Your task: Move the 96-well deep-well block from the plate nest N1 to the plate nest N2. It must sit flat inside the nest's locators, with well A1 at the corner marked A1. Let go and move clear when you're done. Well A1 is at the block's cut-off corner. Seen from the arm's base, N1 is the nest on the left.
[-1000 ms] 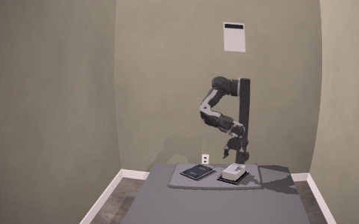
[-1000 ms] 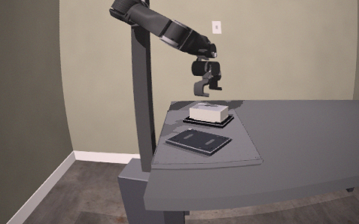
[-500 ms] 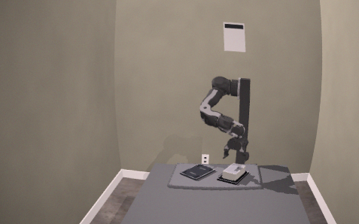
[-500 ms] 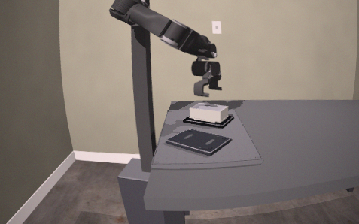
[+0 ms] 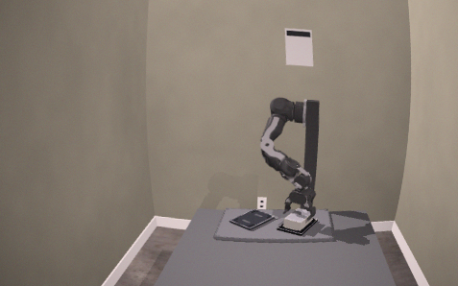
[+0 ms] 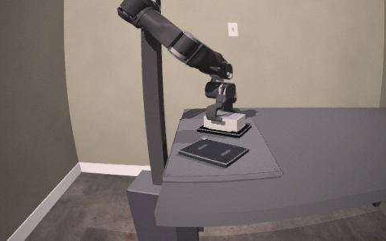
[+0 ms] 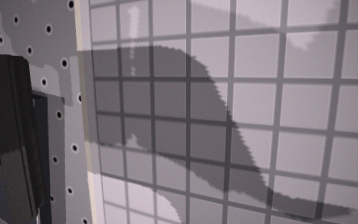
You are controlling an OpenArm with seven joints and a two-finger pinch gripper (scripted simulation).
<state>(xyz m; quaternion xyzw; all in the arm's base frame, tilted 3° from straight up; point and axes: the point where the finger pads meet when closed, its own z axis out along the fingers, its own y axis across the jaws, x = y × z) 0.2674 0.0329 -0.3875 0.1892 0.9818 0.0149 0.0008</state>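
My gripper is now 1 cm short of the white deep-well block and 1 cm above it. Round my hand: plate nest N1 (1 cm ahead, 4 cm below); then A1 mark (5 cm behind, 12 cm to the right, 4 cm below); then plate nest N2 (1 cm behind, 21 cm to the right, 4 cm below).
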